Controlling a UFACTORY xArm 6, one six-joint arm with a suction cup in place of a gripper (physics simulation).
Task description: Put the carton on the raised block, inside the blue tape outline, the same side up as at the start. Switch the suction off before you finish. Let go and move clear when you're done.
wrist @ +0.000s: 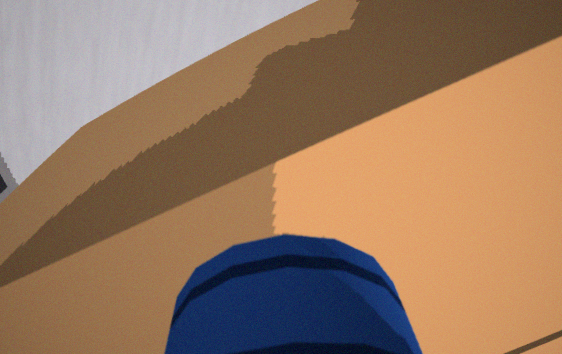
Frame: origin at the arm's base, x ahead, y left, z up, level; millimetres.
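Seen in the pictures: hand, tool point: (286, 292).
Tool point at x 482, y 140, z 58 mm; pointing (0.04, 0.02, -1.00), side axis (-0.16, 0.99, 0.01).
Pixels of each thing's middle, then the offset from my tool point to it. "spot": a spot on its surface instead. Level surfaces: height alone.
- carton, body centre: (309, 233) dx +33, dy +18, dz -59 mm
- brown table top, surface spot: (200, 90) spot: dx -18, dy -23, dz -55 mm
- Pale grey floor, surface height: dz -124 mm
- black object, surface spot: (3, 183) spot: dx +65, dy -146, dz -122 mm
The carton (440, 165) fills the lower part of the wrist view as a large, close orange-tan face, with a shadow over its left part. Its straight far edge runs from lower left to upper right. My blue suction cup (295, 300) is at the bottom centre, in front of this face, and holds the carton. The contact itself is hidden, and much of the carton is outside the view. The raised block and the blue tape outline do not show.
A brown table top (200, 90) lies beyond the carton's far edge, with a dark, jagged-edged shadow across it. Its outer edge bends at the left. Pale grey floor (100, 45) shows past it at upper left. A small grey and black object (3, 183) shows at the left border.
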